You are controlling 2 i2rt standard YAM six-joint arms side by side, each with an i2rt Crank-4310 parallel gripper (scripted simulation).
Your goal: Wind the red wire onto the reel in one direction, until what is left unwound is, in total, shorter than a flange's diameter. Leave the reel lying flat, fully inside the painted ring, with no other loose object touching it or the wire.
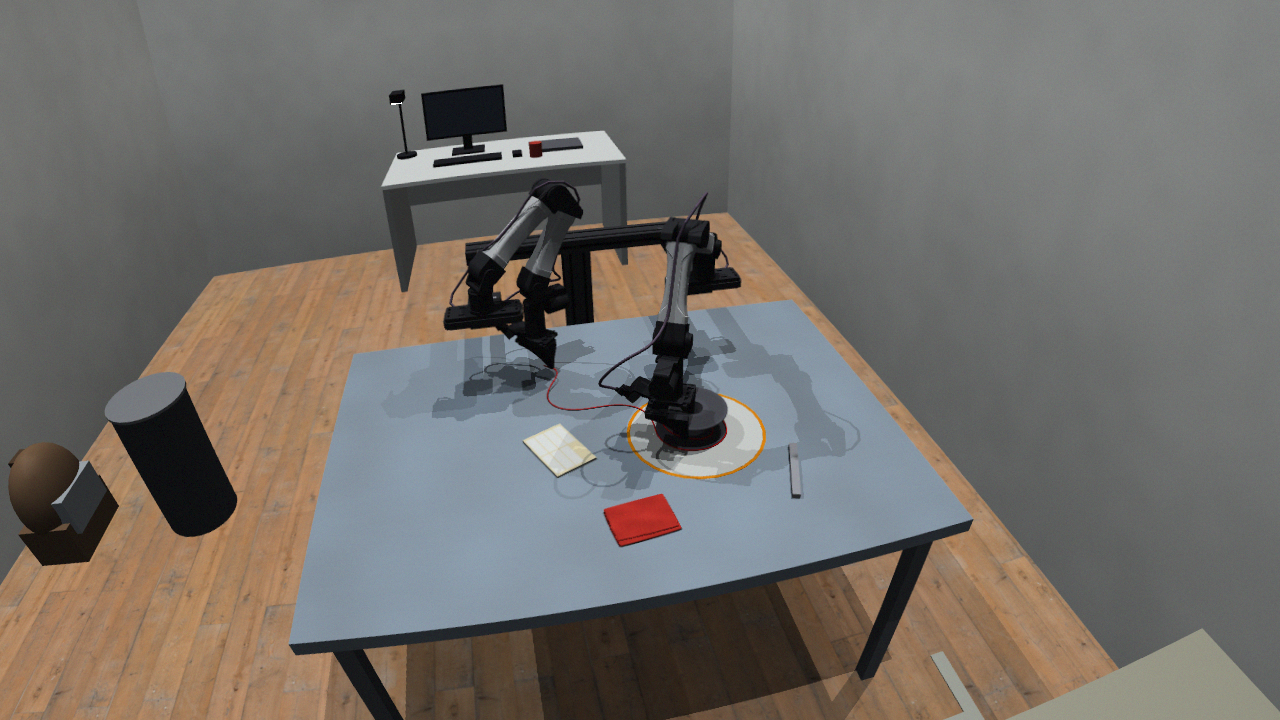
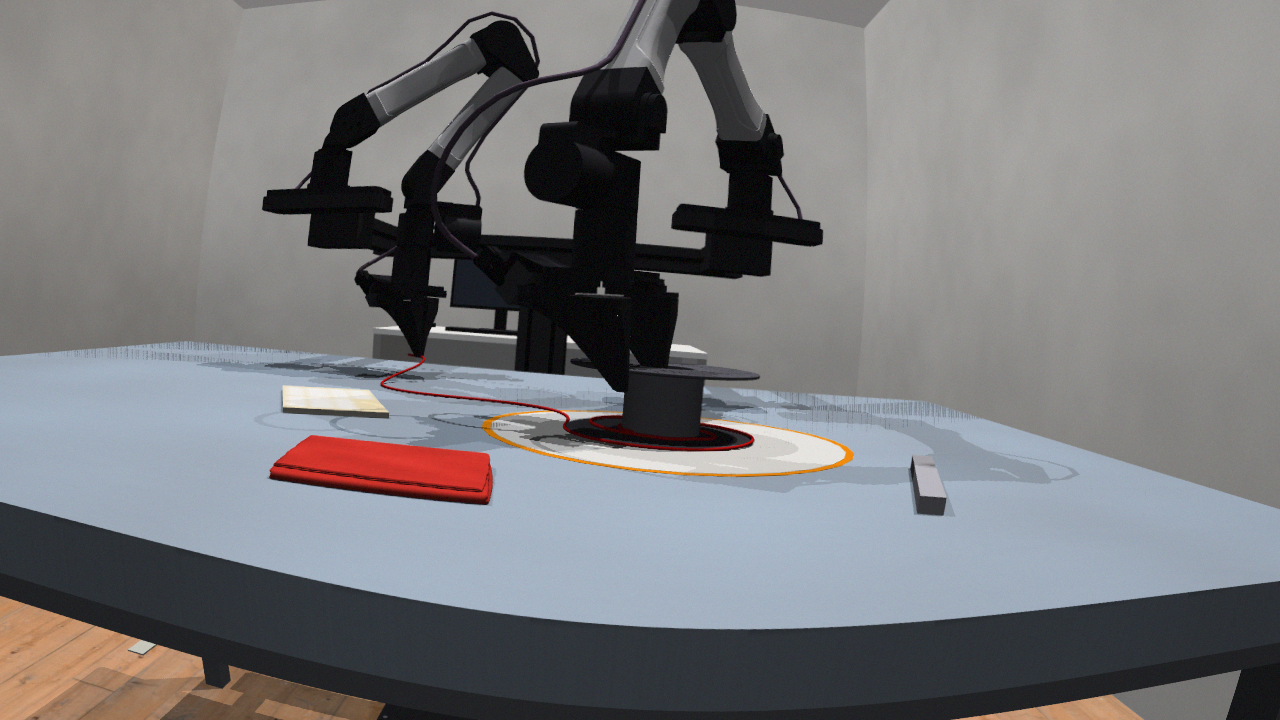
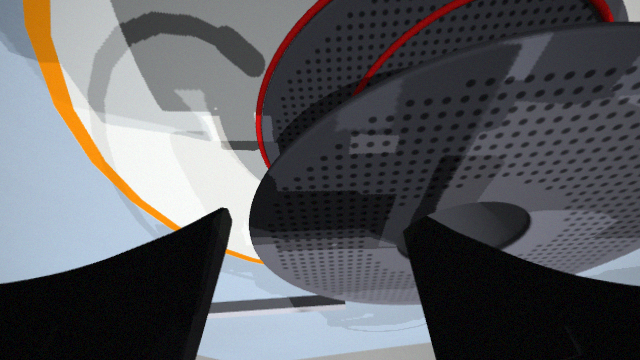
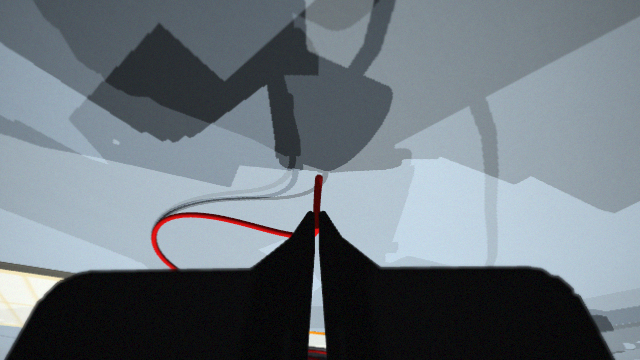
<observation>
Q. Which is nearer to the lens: the dark reel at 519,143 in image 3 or the grey bar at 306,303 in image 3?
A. The dark reel.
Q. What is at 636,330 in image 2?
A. My left gripper.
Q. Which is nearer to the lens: the grey bar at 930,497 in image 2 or the cream gridded tile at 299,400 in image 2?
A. The grey bar.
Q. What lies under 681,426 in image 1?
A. My left gripper.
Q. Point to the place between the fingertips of my right gripper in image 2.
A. At 418,357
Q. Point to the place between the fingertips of my right gripper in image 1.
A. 551,368
</observation>
